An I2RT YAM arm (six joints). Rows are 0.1 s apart.
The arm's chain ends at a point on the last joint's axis. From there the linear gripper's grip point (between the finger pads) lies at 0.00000 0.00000 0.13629 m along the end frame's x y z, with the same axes.
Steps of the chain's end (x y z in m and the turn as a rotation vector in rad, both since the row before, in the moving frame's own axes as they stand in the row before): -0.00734 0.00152 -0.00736 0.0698 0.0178 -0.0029; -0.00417 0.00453 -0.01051 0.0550 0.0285 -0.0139; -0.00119 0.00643 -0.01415 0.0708 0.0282 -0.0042; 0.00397 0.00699 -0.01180 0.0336 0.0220 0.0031; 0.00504 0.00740 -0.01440 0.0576 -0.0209 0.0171; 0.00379 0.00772 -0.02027 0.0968 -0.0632 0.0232; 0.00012 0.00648 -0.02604 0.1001 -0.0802 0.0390; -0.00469 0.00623 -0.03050 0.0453 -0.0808 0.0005; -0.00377 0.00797 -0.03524 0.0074 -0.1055 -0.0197
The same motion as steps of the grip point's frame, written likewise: -0.00493 -0.00799 -0.00771 0.0698 0.0178 -0.0029; -0.00034 -0.00299 -0.01077 0.0550 0.0285 -0.0139; 0.00263 -0.00322 -0.01455 0.0708 0.0282 -0.0042; 0.00697 0.00242 -0.01191 0.0336 0.0220 0.0031; 0.00226 -0.00047 -0.01466 0.0576 -0.0209 0.0171; -0.00465 -0.00554 -0.02118 0.0968 -0.0632 0.0232; -0.01051 -0.00733 -0.02716 0.1001 -0.0802 0.0390; -0.01568 0.00006 -0.03108 0.0453 -0.0808 0.0005; -0.01813 0.00710 -0.03600 0.0074 -0.1055 -0.0197
